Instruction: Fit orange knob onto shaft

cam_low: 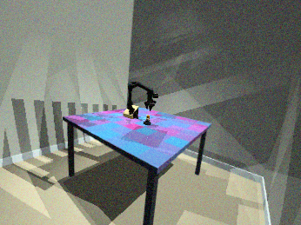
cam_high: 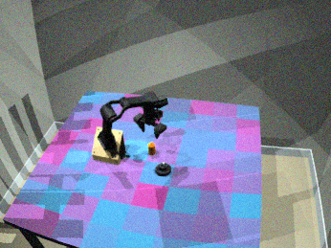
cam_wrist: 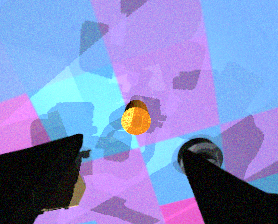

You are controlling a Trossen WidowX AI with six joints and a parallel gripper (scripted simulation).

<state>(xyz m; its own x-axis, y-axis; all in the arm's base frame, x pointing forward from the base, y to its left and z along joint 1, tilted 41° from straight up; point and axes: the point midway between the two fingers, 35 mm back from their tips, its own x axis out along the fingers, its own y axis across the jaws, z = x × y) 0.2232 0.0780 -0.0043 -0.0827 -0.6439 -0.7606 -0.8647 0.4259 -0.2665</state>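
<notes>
My gripper tip is now 8 cm above the orange knob. The rest, counted from my gripper tip: round pedestal: 9 cm ahead, 13 cm to the right, 10 cm below.
</notes>
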